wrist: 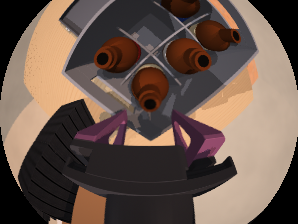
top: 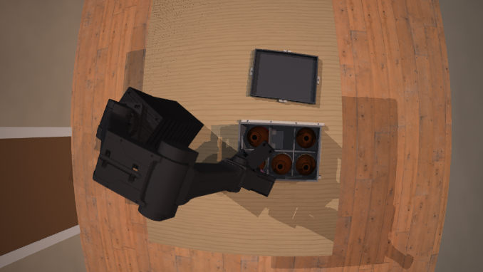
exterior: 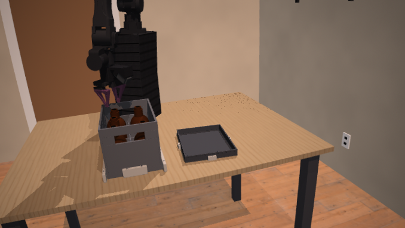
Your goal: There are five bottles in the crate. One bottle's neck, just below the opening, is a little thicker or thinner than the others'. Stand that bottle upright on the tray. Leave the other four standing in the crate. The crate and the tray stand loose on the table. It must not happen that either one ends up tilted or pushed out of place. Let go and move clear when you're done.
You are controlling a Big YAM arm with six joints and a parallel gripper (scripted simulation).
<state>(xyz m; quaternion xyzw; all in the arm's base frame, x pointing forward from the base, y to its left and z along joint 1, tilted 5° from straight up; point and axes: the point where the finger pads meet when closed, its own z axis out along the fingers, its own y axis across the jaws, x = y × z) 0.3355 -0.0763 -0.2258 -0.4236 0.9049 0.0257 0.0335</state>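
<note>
My gripper is now 11 cm above the grey crate, 9 cm short of it and 6 cm to the right of it. Also, from my hand: dark tray 33 cm to the left, 18 cm below, 7 cm ahead.
</note>
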